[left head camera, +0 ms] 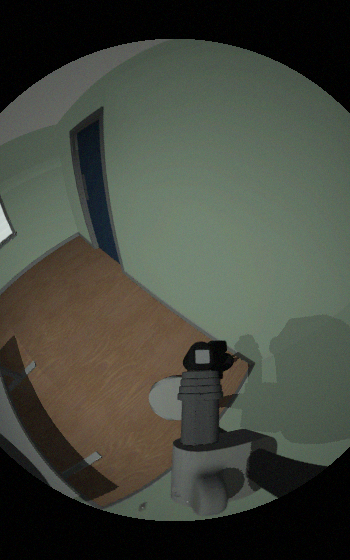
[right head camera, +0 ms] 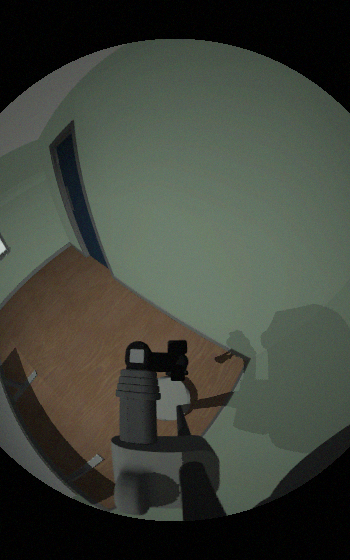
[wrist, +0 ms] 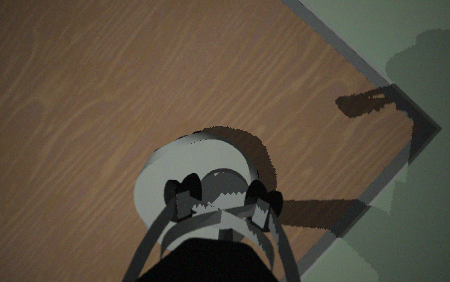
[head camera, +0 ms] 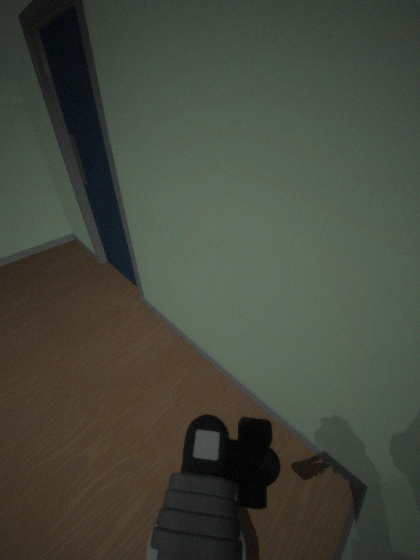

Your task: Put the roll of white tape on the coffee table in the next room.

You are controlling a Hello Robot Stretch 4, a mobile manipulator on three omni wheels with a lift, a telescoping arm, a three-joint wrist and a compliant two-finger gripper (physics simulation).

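Seen in the pictures: gripper, fingertip midpoint: (wrist: 223, 192); robot's base, link origin: (left head camera: 172, 396) (right head camera: 166, 397).
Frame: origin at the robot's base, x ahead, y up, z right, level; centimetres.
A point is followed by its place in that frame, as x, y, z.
Observation:
My gripper (wrist: 223, 192) @(16.8, 78.5, 8.7) shows at the bottom centre of the wrist view. Its two dark fingertips stand apart, one on each side of a round, grey-looking roll of tape (wrist: 223, 181) @(18.2, 80.5, 8.6), and are shut on it. Jagged shadow crosses the roll's near part. The roll is held above my pale round base (wrist: 155, 192) @(0.9, 18.7, -13.2) (left head camera: 165, 397) @(0.5, 18.7, -6.4) (right head camera: 170, 400) @(-1.6, 18.7, 3.9). In the head views the dark wrist hides the fingers and the roll. No coffee table can be made out for certain.
A tall dark blue panel in a grey door frame (head camera: 131, 250) @(148.8, 58.7, -75.0) (left head camera: 114, 245) @(170.9, 31.0, -89.3) (right head camera: 102, 255) @(173.7, 22.9, -93.2) stands in the green wall (head camera: 260, 200) @(85.9, 126.5, 10.3), upper left. A grey table (left head camera: 17, 425) (right head camera: 25, 445) shows at lower left. A wall corner lies close on the right, with my shadows on it.

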